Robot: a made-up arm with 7 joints.
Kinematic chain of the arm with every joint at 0, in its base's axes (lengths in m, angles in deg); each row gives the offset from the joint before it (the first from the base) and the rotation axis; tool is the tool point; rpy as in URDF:
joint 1: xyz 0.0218 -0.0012 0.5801 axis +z
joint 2: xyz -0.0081 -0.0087 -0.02 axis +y
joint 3: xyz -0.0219 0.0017 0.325 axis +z
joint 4: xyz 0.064 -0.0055 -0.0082 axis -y
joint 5: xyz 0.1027 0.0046 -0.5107 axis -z
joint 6: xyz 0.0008 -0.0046 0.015 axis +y
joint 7: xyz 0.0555 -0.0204 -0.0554 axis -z
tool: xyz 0.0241 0.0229 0.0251 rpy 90 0 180
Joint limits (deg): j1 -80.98..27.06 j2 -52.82..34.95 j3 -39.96..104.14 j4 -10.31..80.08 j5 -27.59..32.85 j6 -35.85..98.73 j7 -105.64..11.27
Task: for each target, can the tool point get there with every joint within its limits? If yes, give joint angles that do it. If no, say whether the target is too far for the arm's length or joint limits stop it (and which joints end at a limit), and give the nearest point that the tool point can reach.
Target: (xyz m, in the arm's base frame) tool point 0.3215 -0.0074 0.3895
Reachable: yes | joints -45.89 -3.84 42.35 17.71 -8.54 73.05 -50.90
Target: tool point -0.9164 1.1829 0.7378
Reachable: no: too far | nearest point -0.4428 0.5852 0.6472 | short by 0.768 m
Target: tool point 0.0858 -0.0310 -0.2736
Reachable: no: joint limits stop it (at a limit: joint 2, joint 7) | nearest point 0.1415 -0.0570 0.2049 | short by 0.482 m
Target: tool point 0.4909 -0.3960 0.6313
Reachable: yes | joints -11.36 8.10 -25.56 58.87 26.60 35.81 -5.59
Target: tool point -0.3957 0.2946 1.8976
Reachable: no: too far | nearest point -0.1035 0.2323 1.2342 | short by 0.728 m
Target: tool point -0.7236 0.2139 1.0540
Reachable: no: joint limits stop it (at a limit: joint 1, joint 3, joint 4, joint 5, joint 7) | nearest point -0.5386 0.3224 0.8644 | short by 0.286 m
